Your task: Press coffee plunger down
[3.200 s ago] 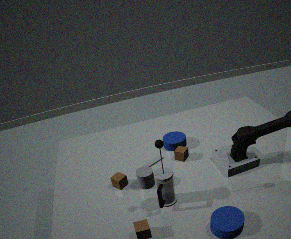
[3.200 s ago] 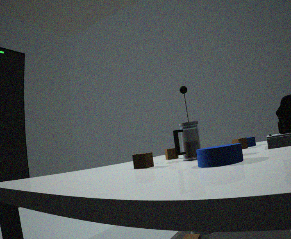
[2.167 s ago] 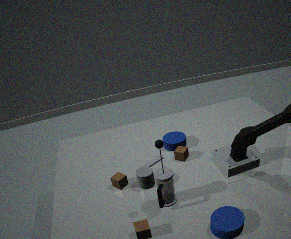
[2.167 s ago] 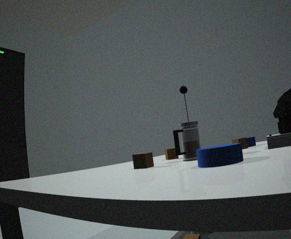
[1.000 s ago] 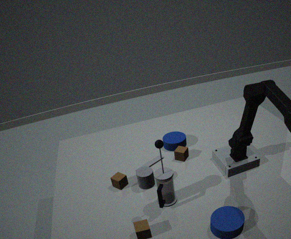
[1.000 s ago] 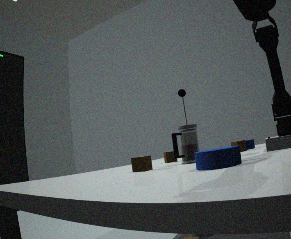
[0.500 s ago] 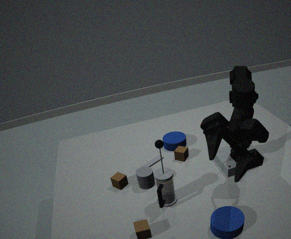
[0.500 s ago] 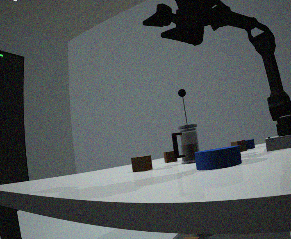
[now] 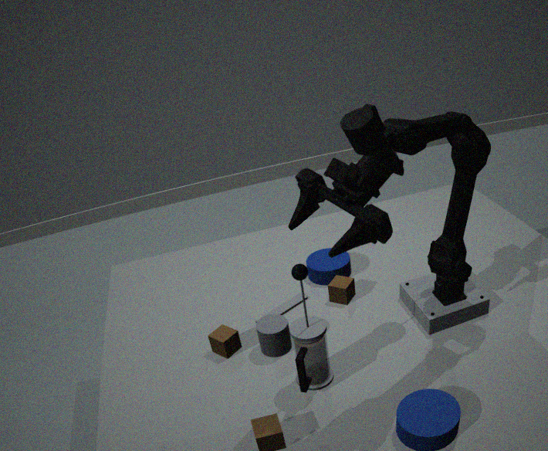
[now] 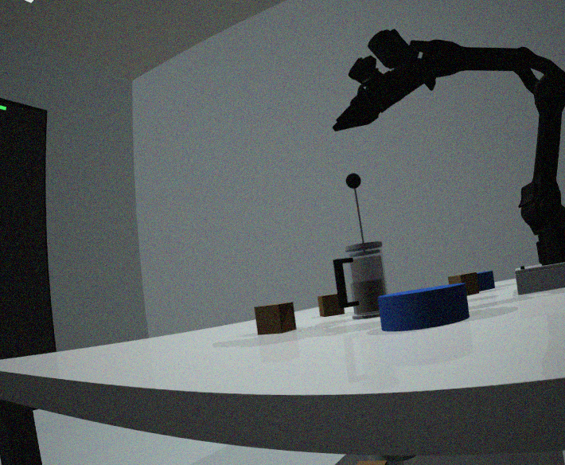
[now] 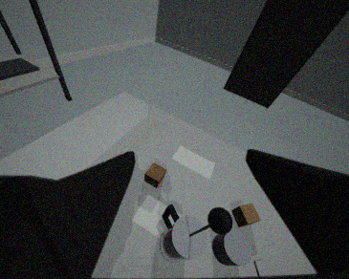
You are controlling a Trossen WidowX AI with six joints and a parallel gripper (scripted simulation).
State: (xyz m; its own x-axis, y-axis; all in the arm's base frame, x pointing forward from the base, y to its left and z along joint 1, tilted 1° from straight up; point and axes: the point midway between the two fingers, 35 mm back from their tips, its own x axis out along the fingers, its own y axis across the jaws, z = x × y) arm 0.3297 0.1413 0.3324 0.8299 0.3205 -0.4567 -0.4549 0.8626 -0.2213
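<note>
The glass coffee press is 20 mm ahead of my gripper tip, 60 mm to the right of it and 230 mm below it.
</note>
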